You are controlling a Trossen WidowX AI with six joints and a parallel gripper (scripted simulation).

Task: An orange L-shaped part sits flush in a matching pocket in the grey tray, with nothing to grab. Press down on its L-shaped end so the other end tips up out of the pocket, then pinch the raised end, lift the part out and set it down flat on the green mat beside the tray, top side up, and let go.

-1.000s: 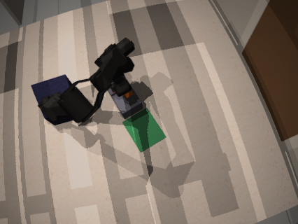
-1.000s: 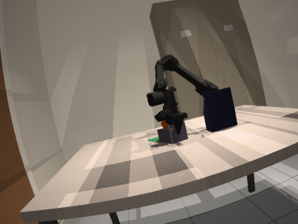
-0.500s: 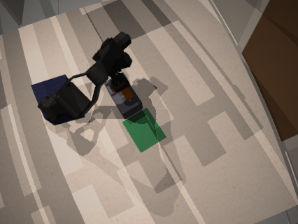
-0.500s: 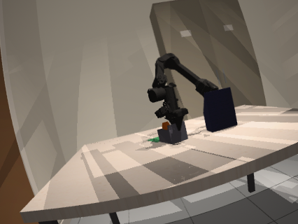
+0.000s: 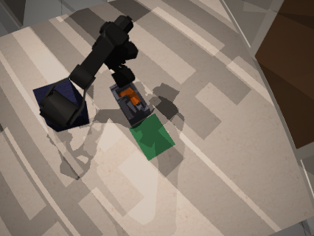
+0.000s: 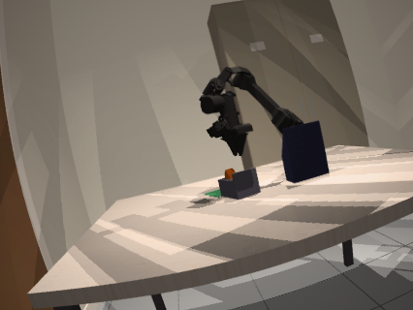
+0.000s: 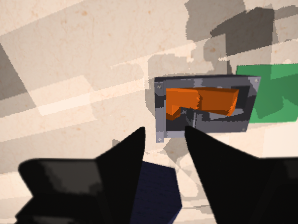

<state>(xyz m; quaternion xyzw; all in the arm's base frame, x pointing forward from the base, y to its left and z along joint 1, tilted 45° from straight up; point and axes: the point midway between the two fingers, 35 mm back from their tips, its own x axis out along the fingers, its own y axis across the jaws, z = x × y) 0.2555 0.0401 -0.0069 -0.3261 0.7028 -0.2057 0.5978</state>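
My gripper tip is 40 mm to the left of the orange L-shaped part and 100 mm above it. From my gripper tip the other things lie so: green mat: 40 mm ahead, 220 mm to the right, 160 mm below.
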